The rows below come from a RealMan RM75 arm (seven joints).
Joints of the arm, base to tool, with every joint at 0 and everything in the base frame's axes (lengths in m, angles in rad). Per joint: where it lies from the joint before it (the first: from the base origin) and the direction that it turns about. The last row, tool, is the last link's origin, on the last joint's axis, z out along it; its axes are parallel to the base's.
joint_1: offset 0.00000 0.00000 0.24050 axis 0 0 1
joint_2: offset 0.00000 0.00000 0.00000 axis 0 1 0
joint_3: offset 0.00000 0.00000 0.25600 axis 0 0 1
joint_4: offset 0.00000 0.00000 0.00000 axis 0 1 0
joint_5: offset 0.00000 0.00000 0.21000 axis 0 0 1
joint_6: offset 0.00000 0.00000 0.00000 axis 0 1 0
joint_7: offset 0.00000 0.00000 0.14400 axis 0 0 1
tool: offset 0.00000 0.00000 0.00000
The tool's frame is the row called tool.
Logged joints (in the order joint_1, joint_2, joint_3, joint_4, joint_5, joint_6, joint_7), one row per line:
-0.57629, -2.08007, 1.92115, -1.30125, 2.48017, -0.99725, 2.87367
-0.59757, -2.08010, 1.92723, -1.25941, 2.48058, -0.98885, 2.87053
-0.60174, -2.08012, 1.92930, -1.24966, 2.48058, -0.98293, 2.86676
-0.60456, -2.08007, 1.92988, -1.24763, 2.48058, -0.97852, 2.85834
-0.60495, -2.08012, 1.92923, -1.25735, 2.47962, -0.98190, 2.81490
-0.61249, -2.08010, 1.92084, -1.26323, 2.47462, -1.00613, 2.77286
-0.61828, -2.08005, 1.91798, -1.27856, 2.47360, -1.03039, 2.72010
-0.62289, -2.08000, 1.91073, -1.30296, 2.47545, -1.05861, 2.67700
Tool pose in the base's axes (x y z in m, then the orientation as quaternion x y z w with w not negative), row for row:
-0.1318, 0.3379, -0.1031, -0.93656, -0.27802, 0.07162, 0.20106
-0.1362, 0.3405, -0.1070, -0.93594, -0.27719, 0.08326, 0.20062
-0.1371, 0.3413, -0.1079, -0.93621, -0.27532, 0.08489, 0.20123
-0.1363, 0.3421, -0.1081, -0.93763, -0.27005, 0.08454, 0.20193
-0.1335, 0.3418, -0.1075, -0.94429, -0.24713, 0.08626, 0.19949
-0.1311, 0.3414, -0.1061, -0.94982, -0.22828, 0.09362, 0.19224
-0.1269, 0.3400, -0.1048, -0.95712, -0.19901, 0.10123, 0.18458
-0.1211, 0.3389, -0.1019, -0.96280, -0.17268, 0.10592, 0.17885
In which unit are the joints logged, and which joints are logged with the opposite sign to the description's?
The joints are logged in radians. Opposite sign: joint_4, joint_6, joint_7.
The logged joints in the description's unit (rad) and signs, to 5 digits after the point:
-0.57629, -2.08007, 1.92115, 1.30125, 2.48017, 0.99725, -2.87367
-0.59757, -2.08010, 1.92723, 1.25941, 2.48058, 0.98885, -2.87053
-0.60174, -2.08012, 1.92930, 1.24966, 2.48058, 0.98293, -2.86676
-0.60456, -2.08007, 1.92988, 1.24763, 2.48058, 0.97852, -2.85834
-0.60495, -2.08012, 1.92923, 1.25735, 2.47962, 0.98190, -2.81490
-0.61249, -2.08010, 1.92084, 1.26323, 2.47462, 1.00613, -2.77286
-0.61828, -2.08005, 1.91798, 1.27856, 2.47360, 1.03039, -2.72010
-0.62289, -2.08000, 1.91073, 1.30296, 2.47545, 1.05861, -2.67700

